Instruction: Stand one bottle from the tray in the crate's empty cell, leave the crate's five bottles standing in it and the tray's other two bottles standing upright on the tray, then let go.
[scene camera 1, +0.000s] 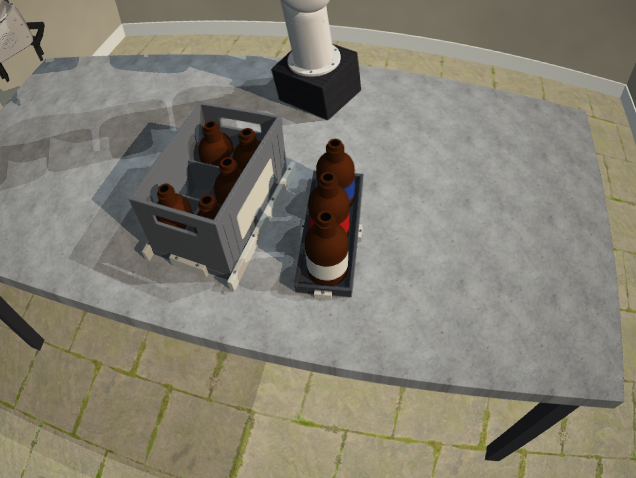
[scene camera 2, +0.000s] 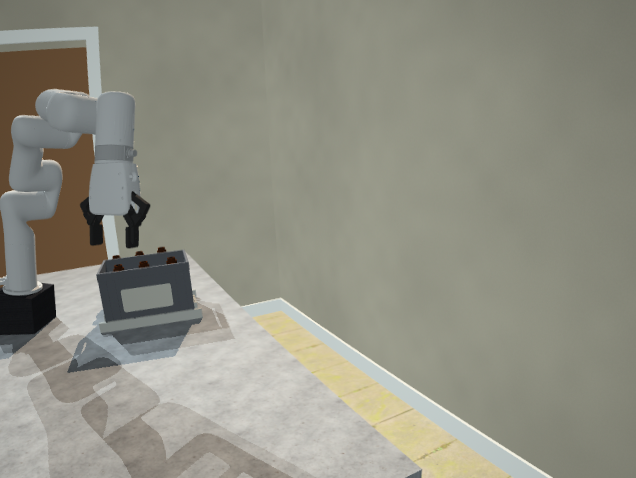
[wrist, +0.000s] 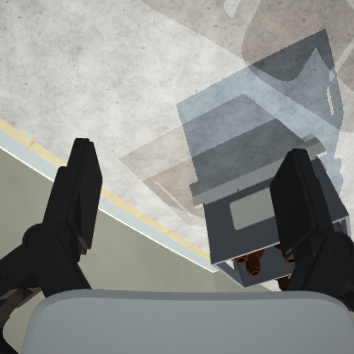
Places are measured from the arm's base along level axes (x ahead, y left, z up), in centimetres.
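Pixels of known places: gripper, fingertip midpoint: (scene camera 1: 24, 68) (scene camera 2: 113, 246) (wrist: 190, 162); arm's base, origin of the base link: (scene camera 1: 314, 59) (scene camera 2: 22, 288).
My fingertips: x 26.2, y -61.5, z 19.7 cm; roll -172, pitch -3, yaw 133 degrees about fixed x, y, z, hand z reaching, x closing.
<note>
For each thing: its top centre in the pictures, then the offset to it from my fingertips. "*": a spot on its surface instead. Level surfaces: height alone.
- grey crate, middle of its top: (scene camera 1: 205, 154) (wrist: 287, 259) (scene camera 2: 143, 261) dx +12.7, dy +47.4, dz -14.7 cm
- black tray, surface spot: (scene camera 1: 358, 205) * dx +9.7, dy +74.9, dz -29.6 cm
- blue-labelled, middle of its top: (scene camera 1: 335, 143) dx +6.6, dy +70.1, dz -16.2 cm
- grey table, its level: dz -32.2 cm
The grey crate (scene camera 1: 182, 241) (scene camera 2: 182, 290) (wrist: 217, 225) stands on the table and holds five upright brown bottles. In scene camera 1 its empty cell (scene camera 1: 201, 178) is the middle one of the left row. The black tray (scene camera 1: 358, 205) beside it holds three upright brown bottles: blue-labelled (scene camera 1: 335, 165) at the back, red-labelled (scene camera 1: 329, 203) in the middle, white-labelled (scene camera 1: 326, 249) in front. My gripper (scene camera 1: 22, 67) (scene camera 2: 114, 243) (wrist: 190, 162) is open and empty, high above the table and clear of the bottles. The right finger hides part of the crate in the wrist view.
Pale stop blocks (scene camera 1: 244, 262) (scene camera 2: 151, 321) lie along the crate's base, and small ones (scene camera 1: 322, 294) by the tray. The robot's black base (scene camera 1: 318, 92) (scene camera 2: 25, 313) stands at the back of the grey table (scene camera 1: 462, 231) (scene camera 2: 246, 385) (wrist: 90, 75).
</note>
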